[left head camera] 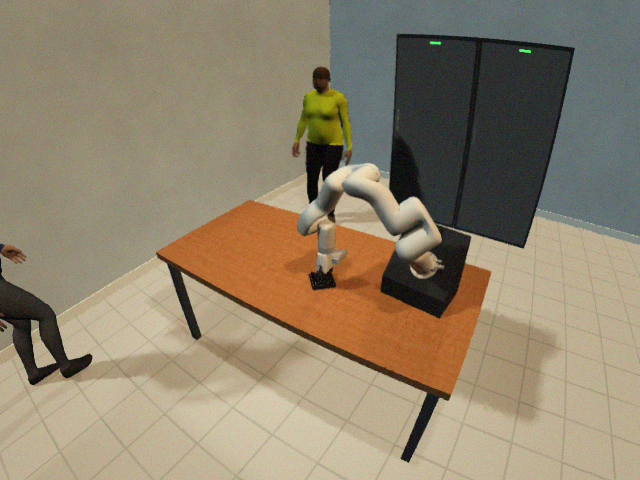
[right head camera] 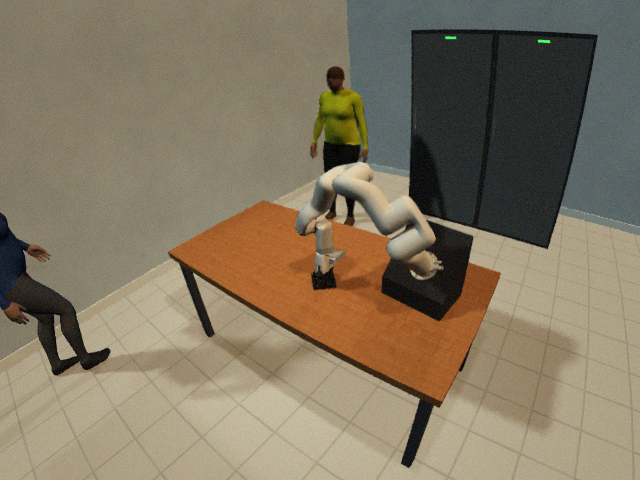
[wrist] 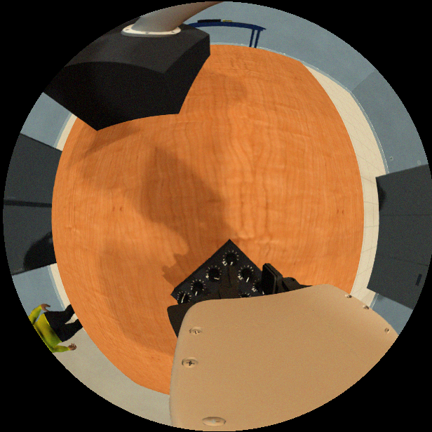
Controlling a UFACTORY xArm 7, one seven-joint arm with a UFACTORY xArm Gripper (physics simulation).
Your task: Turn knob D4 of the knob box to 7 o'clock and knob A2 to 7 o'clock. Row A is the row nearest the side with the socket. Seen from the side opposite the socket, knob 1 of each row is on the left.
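Pixels of known places: gripper, fingertip midpoint: (left head camera: pixel 326 281) (right head camera: pixel 327 281); arm's base, link origin: (left head camera: pixel 424 265) (right head camera: pixel 424 265).
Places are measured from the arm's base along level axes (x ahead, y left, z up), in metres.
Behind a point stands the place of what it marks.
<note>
The black knob box (left head camera: pixel 315 285) {x 0.457, y 0.153, z -0.153 m} (right head camera: pixel 316 286) {x 0.452, y 0.155, z -0.156 m} (wrist: pixel 229 245) lies on the table under my gripper. In the wrist view its near corner and several black knobs with white marks show; its far part is hidden behind my gripper body. The socket does not show, so I cannot tell which knobs are D4 and A2. My gripper (left head camera: pixel 324 271) {x 0.418, y 0.114, z -0.142 m} (right head camera: pixel 324 272) {x 0.418, y 0.114, z -0.142 m} (wrist: pixel 247 276) points down, low over the box, partly open. In the wrist view one dark finger stands over the knob rows and the other near the box's right edge. No knob is seen held between them.
The wooden table (left head camera: pixel 237 258) {x 0.960, y 0.111, z -0.177 m} (right head camera: pixel 248 258) {x 0.935, y 0.101, z -0.177 m} (wrist: pixel 280 175) carries the black base block (left head camera: pixel 413 294) {x 0.013, y 0.080, z -0.110 m} (right head camera: pixel 413 297) {x 0.009, y 0.081, z -0.116 m} (wrist: pixel 125 90) of my arm. A person in yellow (left head camera: pixel 323 116) (right head camera: pixel 338 116) (wrist: pixel 47 327) stands behind the table. Another person (left head camera: pixel 31 304) (right head camera: pixel 41 299) is at the left.
</note>
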